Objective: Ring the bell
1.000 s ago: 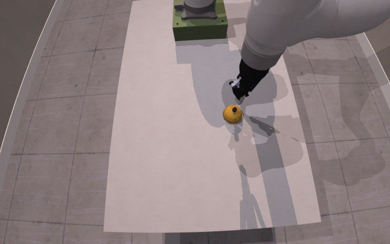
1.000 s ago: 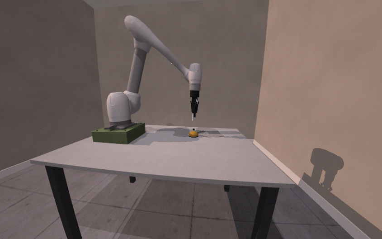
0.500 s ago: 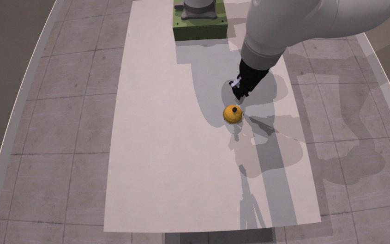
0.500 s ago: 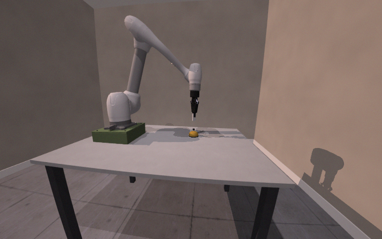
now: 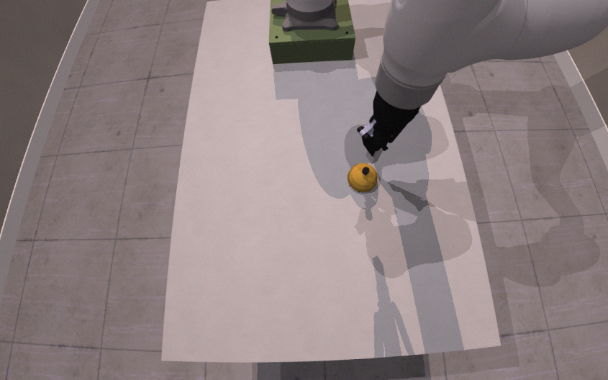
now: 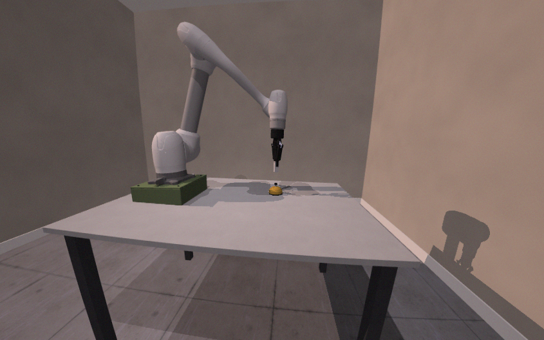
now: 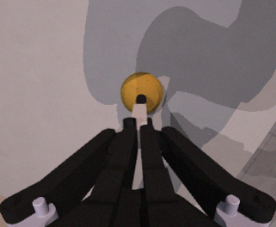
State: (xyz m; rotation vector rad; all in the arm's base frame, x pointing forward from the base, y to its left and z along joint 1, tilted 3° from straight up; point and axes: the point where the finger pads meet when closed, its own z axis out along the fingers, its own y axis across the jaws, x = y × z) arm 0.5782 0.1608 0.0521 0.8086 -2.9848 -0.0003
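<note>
My hand is 110 mm above the bell button. From my hand the other things lie so: bell: 130 mm below.
</note>
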